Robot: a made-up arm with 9 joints. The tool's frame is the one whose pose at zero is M. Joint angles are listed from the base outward.
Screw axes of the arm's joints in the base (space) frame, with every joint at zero. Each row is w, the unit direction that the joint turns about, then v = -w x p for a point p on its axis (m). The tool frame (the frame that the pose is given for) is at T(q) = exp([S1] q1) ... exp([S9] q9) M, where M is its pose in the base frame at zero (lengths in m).
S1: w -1 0 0 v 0.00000 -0.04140 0.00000
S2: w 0 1 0 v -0.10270 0.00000 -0.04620
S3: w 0 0 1 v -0.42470 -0.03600 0.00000
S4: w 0 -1 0 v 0.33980 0.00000 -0.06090
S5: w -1 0 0 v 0.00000 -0.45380 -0.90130
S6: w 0 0 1 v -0.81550 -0.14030 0.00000
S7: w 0 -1 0 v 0.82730 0.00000 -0.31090
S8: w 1 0 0 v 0.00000 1.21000 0.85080
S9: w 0 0 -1 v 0.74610 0.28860 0.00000
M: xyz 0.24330 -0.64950 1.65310 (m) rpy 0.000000 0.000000 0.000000 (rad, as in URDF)
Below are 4 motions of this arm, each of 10 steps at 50 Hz.
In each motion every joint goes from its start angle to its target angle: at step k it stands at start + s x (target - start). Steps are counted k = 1, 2, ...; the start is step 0. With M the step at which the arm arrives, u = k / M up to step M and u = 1 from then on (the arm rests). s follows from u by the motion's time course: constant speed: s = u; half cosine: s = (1 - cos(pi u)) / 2; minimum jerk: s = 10 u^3 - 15 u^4 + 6 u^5.
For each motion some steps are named. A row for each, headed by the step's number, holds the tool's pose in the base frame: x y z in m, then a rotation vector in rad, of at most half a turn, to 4 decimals.
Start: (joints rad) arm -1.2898 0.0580 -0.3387 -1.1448 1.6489 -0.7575 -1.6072 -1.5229 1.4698
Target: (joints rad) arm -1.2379 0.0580 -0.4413 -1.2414 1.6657 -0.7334 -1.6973 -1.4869 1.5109
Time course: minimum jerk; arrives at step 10
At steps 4, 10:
4: 0.1899 0.1165 -0.7339 -1.8225 0.1214 0.7098
10: 0.1174 0.1045 -0.7535 -1.8288 0.1759 0.8263

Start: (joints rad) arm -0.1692 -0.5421 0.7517 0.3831 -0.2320 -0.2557 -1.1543 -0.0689 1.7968
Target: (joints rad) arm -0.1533 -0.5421 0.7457 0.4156 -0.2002 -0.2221 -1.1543 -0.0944 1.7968
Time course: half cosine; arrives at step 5
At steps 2, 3, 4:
2: 0.1625 -0.6856 1.6554 -0.2589 0.1138 -1.1024
3: 0.1386 -0.6729 1.6574 -0.2585 0.0857 -1.1045
4: 0.1194 -0.6625 1.6586 -0.2583 0.0629 -1.1061

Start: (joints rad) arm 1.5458 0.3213 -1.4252 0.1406 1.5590 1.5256 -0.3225 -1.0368 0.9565
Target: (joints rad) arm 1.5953 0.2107 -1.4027 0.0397 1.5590 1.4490 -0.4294 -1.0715 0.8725
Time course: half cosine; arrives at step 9
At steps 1, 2, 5, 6, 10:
1: 0.2411 -0.1733 0.1421 2.3930 -1.5996 0.6378
2: 0.2391 -0.1713 0.1424 2.3865 -1.6072 0.6372
5: 0.2284 -0.1608 0.1441 2.3503 -1.6476 0.6339
6: 0.2247 -0.1573 0.1446 2.3374 -1.6614 0.6327
10: 0.2190 -0.1520 0.1452 2.3172 -1.6822 0.6308

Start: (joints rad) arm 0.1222 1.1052 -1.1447 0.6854 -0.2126 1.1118 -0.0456 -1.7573 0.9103
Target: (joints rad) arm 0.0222 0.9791 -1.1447 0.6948 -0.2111 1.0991 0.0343 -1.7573 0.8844
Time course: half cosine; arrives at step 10
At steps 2, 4, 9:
2: 0.4081 0.0522 0.6498 -2.0050 -0.7083 0.3129
4: 0.3885 0.0385 0.6657 -1.9896 -0.7450 0.2613
9: 0.3367 0.0004 0.7009 -1.9482 -0.8308 0.1284

